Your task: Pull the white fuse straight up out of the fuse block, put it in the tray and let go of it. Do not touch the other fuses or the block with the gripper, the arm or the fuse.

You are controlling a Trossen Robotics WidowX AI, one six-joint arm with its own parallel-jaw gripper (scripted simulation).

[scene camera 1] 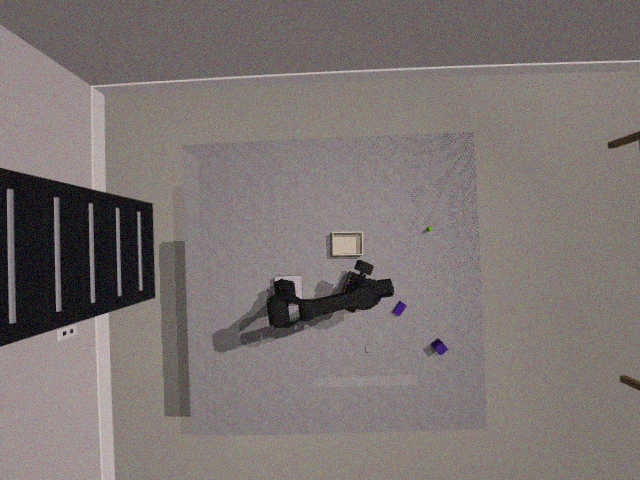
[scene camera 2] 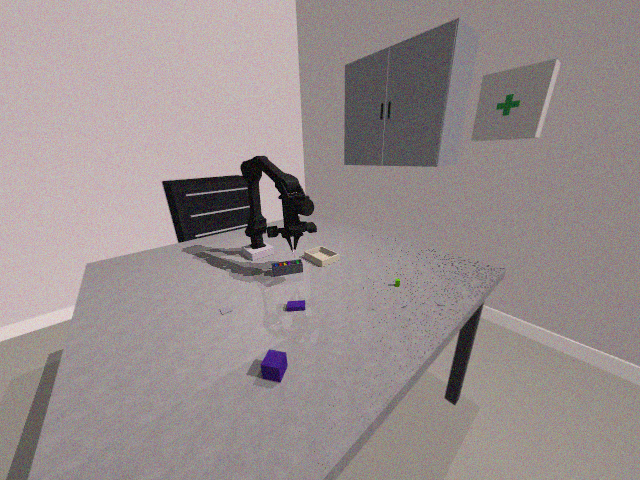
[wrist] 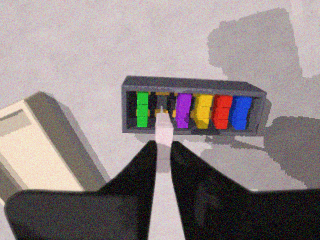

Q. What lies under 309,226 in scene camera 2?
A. My gripper.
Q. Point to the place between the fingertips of my gripper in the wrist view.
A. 162,147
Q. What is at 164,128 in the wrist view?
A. A white fuse.
